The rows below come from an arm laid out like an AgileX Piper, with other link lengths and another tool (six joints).
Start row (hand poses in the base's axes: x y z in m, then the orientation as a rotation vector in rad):
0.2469, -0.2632, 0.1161, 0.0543, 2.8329, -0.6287
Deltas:
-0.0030, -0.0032, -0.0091, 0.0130, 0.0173, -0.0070
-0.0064, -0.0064, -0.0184, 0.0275, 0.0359, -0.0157
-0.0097, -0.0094, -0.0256, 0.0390, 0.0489, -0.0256
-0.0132, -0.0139, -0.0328, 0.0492, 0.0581, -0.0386
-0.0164, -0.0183, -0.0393, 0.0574, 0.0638, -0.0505
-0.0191, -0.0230, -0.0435, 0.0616, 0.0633, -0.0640
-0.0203, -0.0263, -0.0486, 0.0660, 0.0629, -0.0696
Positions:
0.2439, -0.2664, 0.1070, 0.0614, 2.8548, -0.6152
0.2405, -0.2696, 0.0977, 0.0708, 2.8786, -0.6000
0.2372, -0.2726, 0.0905, 0.0832, 2.8961, -0.5880
0.2337, -0.2771, 0.0833, 0.1011, 2.9099, -0.5777
0.2305, -0.2815, 0.0768, 0.1182, 2.9194, -0.5693
0.2278, -0.2862, 0.0726, 0.1387, 2.9218, -0.5659
0.2266, -0.2895, 0.0675, 0.1478, 2.9233, -0.5606

